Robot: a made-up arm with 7 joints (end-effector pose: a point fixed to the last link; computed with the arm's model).
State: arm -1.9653 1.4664 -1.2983 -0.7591 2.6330 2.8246 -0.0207
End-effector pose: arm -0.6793 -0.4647 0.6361 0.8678 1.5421 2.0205
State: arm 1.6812 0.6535 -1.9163 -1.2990 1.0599 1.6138 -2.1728
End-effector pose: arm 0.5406 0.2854 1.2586 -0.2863 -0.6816 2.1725
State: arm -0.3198 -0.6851 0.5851 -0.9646 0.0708 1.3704 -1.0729
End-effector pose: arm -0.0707 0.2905 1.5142 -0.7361 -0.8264 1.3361
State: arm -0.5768 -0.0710 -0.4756 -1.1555 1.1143 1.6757 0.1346
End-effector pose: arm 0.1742 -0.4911 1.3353 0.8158 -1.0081 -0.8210
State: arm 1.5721 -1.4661 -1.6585 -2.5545 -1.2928 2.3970 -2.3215
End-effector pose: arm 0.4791 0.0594 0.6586 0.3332 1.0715 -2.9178
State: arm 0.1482 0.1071 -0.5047 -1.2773 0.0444 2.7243 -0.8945
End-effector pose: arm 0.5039 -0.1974 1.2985 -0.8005 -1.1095 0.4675
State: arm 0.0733 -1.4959 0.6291 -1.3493 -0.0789 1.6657 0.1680
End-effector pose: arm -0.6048 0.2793 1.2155 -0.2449 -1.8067 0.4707
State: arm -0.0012 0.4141 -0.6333 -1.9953 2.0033 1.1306 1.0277
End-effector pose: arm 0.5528 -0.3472 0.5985 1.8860 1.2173 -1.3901
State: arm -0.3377 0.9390 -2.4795 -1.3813 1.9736 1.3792 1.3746
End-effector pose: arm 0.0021 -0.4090 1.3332 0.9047 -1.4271 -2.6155
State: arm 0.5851 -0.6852 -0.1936 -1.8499 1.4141 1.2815 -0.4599
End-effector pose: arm 0.3492 0.1013 1.2553 1.5490 -0.1475 1.1944
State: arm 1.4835 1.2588 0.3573 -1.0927 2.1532 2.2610 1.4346
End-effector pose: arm -0.0515 0.7968 0.3374 -0.1901 1.8564 -1.3705
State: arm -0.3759 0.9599 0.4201 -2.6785 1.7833 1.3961 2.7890
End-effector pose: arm 0.1522 0.1150 0.2300 1.2565 -1.5802 0.6291
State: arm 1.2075 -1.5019 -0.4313 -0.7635 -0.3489 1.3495 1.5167
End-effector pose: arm -0.0912 -0.8198 1.0281 1.9612 -0.3079 -1.0526
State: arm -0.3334 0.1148 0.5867 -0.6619 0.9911 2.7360 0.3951
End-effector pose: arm 0.3495 -0.0881 1.4250 1.7001 -1.3322 -0.3451
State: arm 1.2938 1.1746 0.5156 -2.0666 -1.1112 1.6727 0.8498
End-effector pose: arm -0.1721 0.4807 0.1641 -1.2507 0.0126 1.7549
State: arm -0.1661 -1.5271 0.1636 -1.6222 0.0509 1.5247 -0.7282
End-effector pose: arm -0.4003 0.1364 1.3366 -0.7087 -1.2674 0.6225
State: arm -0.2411 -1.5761 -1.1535 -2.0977 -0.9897 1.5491 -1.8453
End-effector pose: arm -0.3027 -0.5438 0.8784 -0.3322 -0.3766 0.6561
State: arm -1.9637 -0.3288 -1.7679 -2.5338 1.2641 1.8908 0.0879
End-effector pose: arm -0.4106 0.3179 0.4997 -0.4269 1.5365 1.2556
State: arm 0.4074 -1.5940 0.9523 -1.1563 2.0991 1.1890 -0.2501
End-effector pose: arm -0.8530 0.1639 0.9257 0.3397 0.1556 2.8157
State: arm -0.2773 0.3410 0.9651 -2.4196 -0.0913 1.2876 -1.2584
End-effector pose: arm 0.3652 0.3172 0.4541 0.6261 1.4438 1.8008
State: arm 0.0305 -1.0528 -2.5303 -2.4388 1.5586 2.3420 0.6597
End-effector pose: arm -0.2184 -0.1954 0.2397 -1.4200 0.0914 1.0424
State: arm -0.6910 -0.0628 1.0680 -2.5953 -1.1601 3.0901 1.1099
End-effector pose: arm 0.3724 0.2202 0.6818 -0.0079 -0.5693 0.4166
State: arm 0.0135 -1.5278 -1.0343 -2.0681 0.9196 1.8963 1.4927
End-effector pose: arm -0.1806 -0.5603 0.9085 2.5246 0.1603 -1.0957
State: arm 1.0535 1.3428 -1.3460 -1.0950 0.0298 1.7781 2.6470
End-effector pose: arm 0.7916 0.3937 0.6969 -0.2522 -1.5183 -2.0590
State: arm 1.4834 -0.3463 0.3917 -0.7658 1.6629 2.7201 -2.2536
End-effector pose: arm 0.0030 0.0933 1.5003 -1.6476 2.0941 -0.7839
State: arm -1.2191 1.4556 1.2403 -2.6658 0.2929 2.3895 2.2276
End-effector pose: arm 0.3457 0.1881 0.4162 -0.1832 2.0369 -1.5852
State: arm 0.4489 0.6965 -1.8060 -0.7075 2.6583 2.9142 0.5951
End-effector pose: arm 0.4702 -0.1525 1.2566 1.9969 -1.6783 -1.0520
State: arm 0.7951 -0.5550 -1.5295 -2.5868 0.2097 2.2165 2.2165
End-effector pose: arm 0.3464 -0.3374 0.5975 0.3696 1.1000 -2.7800
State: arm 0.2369 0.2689 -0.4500 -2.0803 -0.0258 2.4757 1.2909
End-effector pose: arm 0.6282 -0.1620 0.7314 -0.0387 -0.2168 -1.4566
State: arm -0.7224 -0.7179 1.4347 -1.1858 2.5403 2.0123 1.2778
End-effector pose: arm 0.0871 0.6352 1.1684 1.2840 1.4031 -0.2408
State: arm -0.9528 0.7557 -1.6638 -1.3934 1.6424 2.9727 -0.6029
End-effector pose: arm -0.3221 -0.4541 1.1286 -1.7919 -1.0445 -1.8377
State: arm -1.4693 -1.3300 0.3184 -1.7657 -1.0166 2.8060 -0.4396
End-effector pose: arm 0.1772 0.3461 1.2735 -2.5352 -0.1662 0.0472
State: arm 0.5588 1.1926 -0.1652 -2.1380 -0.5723 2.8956 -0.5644
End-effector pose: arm 0.4304 0.1914 0.1677 -0.1642 0.5146 1.5813
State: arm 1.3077 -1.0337 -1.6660 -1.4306 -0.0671 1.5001 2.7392
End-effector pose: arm 0.4647 -0.6247 0.8410 0.4849 1.3689 -2.7836
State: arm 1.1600 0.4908 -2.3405 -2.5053 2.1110 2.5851 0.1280
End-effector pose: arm 0.0727 -0.3803 0.7366 0.9813 -1.3625 -2.4845
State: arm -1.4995 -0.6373 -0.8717 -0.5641 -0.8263 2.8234 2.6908
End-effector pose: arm -0.1742 0.4020 1.4083 0.3864 2.3322 -0.0466
